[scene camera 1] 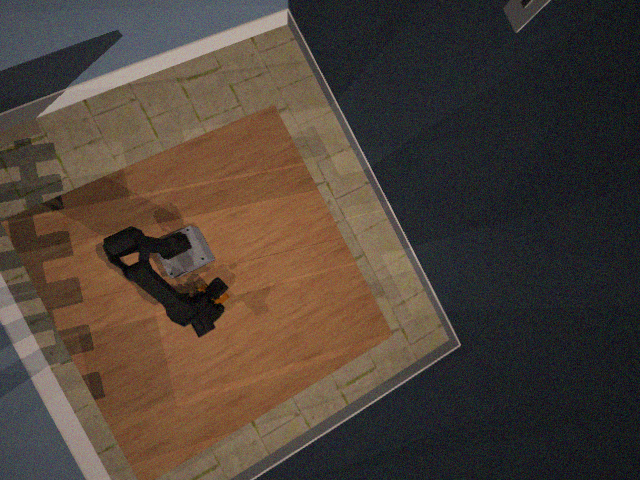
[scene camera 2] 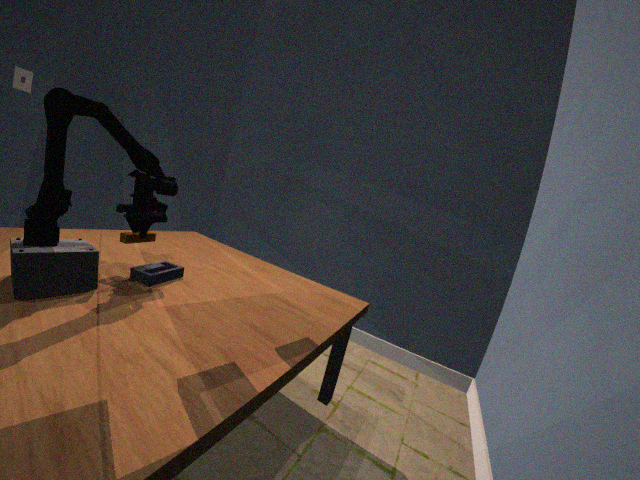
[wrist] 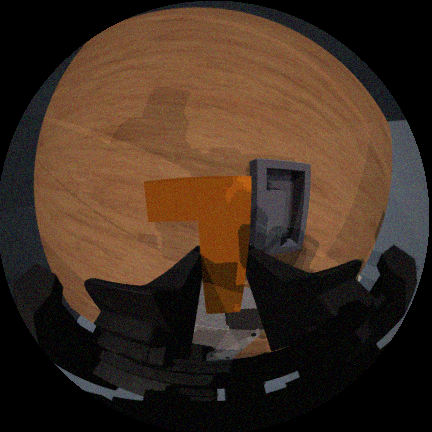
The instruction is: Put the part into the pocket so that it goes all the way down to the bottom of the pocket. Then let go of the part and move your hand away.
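Where they show: gripper, fingertip midpoint: (scene camera 1: 211, 295) (scene camera 2: 139, 237) (wrist: 221, 249); arm's base, origin of the base link: (scene camera 1: 181, 243) (scene camera 2: 40, 243) (wrist: 191, 348).
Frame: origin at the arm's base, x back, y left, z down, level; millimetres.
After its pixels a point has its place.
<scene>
An orange L-shaped part (scene camera 2: 126, 237) {x -203, y -3, z -19 mm} (wrist: 172, 200) {x -280, y 67, z -28 mm} is between my fingers, with its short arm pointing left in the wrist view. My gripper (scene camera 2: 140, 235) {x -250, y 27, z -11 mm} (wrist: 221, 249) {x -250, y 27, z -11 mm} is shut on its stem and holds it above the table. The grey pocket block (scene camera 2: 173, 274) {x -325, y -100, z 85 mm} (wrist: 306, 200) {x -315, y -96, z 69 mm} lies on the table. In the wrist view it is right of the part, turned slightly, its hollow facing up, its lower end near the right finger. In scene camera 2 the part is higher and further back than the block. In scene camera 1 the arm covers the gripper, and the block cannot be made out.
The arm's grey base box (scene camera 1: 204, 258) {x -95, y 58, z 4 mm} (scene camera 2: 54, 271) {x -22, y -100, z 45 mm} stands on the wooden table (scene camera 1: 289, 289) {x -383, y 316, z 105 mm} (scene camera 2: 232, 320) {x -342, y -415, z 105 mm}; its pale top (wrist: 212, 335) {x -82, y -18, z 1 mm} shows between the fingers in the wrist view. Dark shadows fall across the table and the block.
</scene>
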